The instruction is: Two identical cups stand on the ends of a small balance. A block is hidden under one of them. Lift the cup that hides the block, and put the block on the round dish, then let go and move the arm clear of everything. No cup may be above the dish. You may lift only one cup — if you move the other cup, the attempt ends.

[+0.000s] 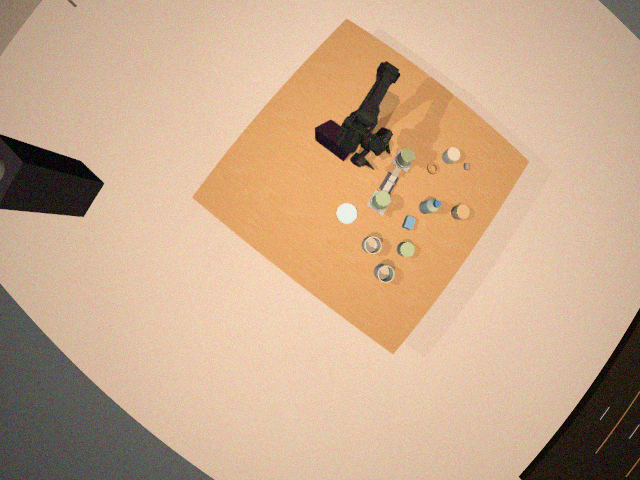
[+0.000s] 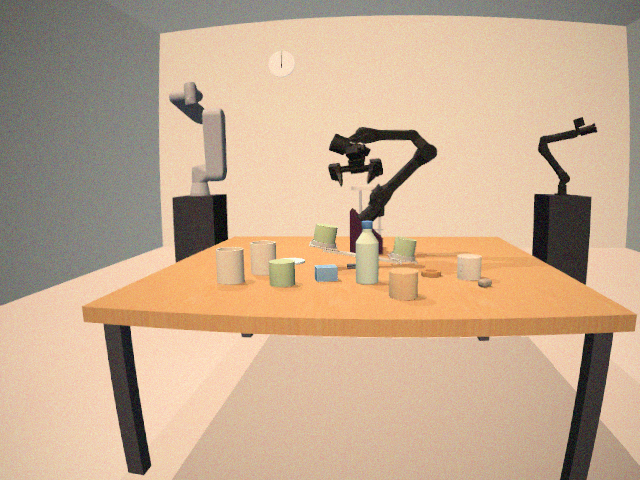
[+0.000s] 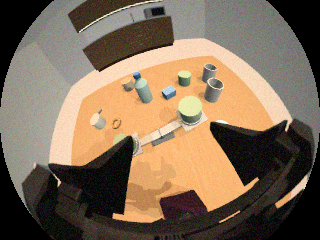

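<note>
Now: the pale green block 22 cm below my gripper tip, 16 cm to the left of it and 8 cm ahead of it. From my gripper tip the other things lie so: white dish: 26 cm below, 22 cm to the right, 2 cm ahead; then bottle: 31 cm ahead, 15 cm below, 5 cm to the left; then blue block: 29 cm ahead, 24 cm below, 7 cm to the right.
</note>
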